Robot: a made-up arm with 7 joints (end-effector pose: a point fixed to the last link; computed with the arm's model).
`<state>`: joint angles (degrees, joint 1 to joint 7).
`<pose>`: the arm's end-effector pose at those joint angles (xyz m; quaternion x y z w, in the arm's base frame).
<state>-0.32 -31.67 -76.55 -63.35 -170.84 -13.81 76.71</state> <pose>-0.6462 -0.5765 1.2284 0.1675 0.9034 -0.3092 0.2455</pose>
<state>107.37 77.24 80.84 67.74 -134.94 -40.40 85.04</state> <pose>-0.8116 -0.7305 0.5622 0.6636 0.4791 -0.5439 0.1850</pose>
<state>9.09 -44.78 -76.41 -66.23 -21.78 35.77 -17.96</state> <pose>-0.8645 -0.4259 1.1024 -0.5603 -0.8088 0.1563 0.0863</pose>
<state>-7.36 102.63 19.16 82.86 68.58 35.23 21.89</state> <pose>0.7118 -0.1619 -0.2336 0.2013 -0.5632 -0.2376 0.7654</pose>
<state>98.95 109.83 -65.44 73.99 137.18 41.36 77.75</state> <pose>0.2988 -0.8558 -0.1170 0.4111 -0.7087 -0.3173 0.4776</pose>
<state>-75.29 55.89 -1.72 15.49 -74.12 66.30 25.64</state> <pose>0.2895 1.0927 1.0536 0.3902 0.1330 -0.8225 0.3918</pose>
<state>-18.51 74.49 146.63 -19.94 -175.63 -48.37 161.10</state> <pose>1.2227 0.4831 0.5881 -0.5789 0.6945 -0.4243 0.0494</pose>
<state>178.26 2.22 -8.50 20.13 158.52 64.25 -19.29</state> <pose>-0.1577 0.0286 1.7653 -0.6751 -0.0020 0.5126 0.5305</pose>
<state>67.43 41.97 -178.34 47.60 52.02 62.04 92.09</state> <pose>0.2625 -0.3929 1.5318 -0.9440 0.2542 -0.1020 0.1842</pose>
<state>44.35 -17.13 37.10 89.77 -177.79 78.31 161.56</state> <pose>-0.0691 -0.3308 1.3756 -0.5813 0.3187 -0.4127 0.6247</pose>
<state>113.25 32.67 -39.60 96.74 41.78 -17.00 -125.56</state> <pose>-0.0158 -0.8449 0.8299 0.1634 -0.1305 0.2292 0.9507</pose>
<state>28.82 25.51 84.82 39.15 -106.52 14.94 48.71</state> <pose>0.3298 -0.5760 1.5241 -0.3423 0.5528 -0.0653 0.7570</pose>
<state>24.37 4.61 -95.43 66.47 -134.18 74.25 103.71</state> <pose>0.1688 0.4146 1.4442 -0.5111 -0.6384 0.5739 0.0424</pose>
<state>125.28 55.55 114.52 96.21 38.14 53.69 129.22</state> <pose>-0.5938 -0.0363 1.0995 0.5107 -0.1567 0.8392 0.1021</pose>
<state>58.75 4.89 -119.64 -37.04 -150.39 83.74 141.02</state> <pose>-0.1871 -0.3662 1.6048 -0.2972 -0.7234 -0.4656 0.4142</pose>
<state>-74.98 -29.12 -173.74 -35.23 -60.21 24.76 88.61</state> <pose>-0.0189 -0.3352 1.7140 -0.3230 0.7754 -0.5225 0.1462</pose>
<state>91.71 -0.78 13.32 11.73 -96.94 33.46 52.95</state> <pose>-0.0016 -0.0594 1.7750 -0.6075 0.5305 -0.1234 0.5781</pose>
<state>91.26 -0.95 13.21 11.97 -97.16 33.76 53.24</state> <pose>-0.0011 -0.0578 1.7746 -0.6108 0.5286 -0.1193 0.5773</pose>
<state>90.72 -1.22 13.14 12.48 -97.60 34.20 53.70</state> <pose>-0.0011 -0.0563 1.7737 -0.6145 0.5263 -0.1137 0.5766</pose>
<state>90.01 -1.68 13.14 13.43 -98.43 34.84 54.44</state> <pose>-0.0016 -0.0545 1.7720 -0.6192 0.5228 -0.1059 0.5762</pose>
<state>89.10 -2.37 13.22 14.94 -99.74 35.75 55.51</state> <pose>-0.0031 -0.0525 1.7693 -0.6252 0.5177 -0.0951 0.5763</pose>
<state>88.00 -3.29 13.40 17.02 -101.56 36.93 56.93</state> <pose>-0.0055 -0.0504 1.7653 -0.6325 0.5108 -0.0817 0.5765</pose>
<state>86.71 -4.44 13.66 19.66 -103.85 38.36 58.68</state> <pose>-0.0092 -0.0481 1.7597 -0.6413 0.5015 -0.0662 0.5769</pose>
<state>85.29 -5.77 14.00 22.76 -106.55 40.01 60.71</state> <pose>-0.0141 -0.0457 1.7524 -0.6516 0.4898 -0.0496 0.5771</pose>
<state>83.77 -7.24 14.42 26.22 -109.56 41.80 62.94</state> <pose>-0.0202 -0.0434 1.7433 -0.6629 0.4757 -0.0330 0.5773</pose>
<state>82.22 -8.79 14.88 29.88 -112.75 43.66 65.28</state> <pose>-0.0273 -0.0411 1.7327 -0.6750 0.4592 -0.0176 0.5772</pose>
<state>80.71 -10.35 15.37 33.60 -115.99 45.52 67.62</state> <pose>-0.0352 -0.0390 1.7208 -0.6871 0.4412 -0.0041 0.5773</pose>
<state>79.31 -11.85 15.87 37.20 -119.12 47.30 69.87</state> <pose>-0.0434 -0.0373 1.7083 -0.6986 0.4226 0.0066 0.5773</pose>
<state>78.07 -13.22 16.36 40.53 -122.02 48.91 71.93</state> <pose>-0.0516 -0.0362 1.6958 -0.7088 0.4044 0.0145 0.5778</pose>
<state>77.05 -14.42 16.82 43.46 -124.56 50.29 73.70</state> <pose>-0.0593 -0.0354 1.6841 -0.7172 0.3879 0.0195 0.5786</pose>
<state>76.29 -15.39 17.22 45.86 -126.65 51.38 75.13</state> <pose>-0.0659 -0.0349 1.6740 -0.7234 0.3742 0.0222 0.5798</pose>
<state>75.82 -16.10 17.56 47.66 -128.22 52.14 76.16</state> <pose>-0.0712 -0.0349 1.6662 -0.7272 0.3641 0.0230 0.5814</pose>
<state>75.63 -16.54 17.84 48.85 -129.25 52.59 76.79</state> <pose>-0.0751 -0.0353 1.6609 -0.7288 0.3581 0.0225 0.5832</pose>
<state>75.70 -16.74 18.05 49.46 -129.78 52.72 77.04</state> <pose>-0.0775 -0.0358 1.6582 -0.7283 0.3558 0.0210 0.5853</pose>
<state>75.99 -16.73 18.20 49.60 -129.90 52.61 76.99</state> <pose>-0.0788 -0.0367 1.6576 -0.7260 0.3569 0.0190 0.5875</pose>
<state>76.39 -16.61 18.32 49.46 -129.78 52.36 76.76</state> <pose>-0.0794 -0.0376 1.6584 -0.7230 0.3597 0.0166 0.5896</pose>
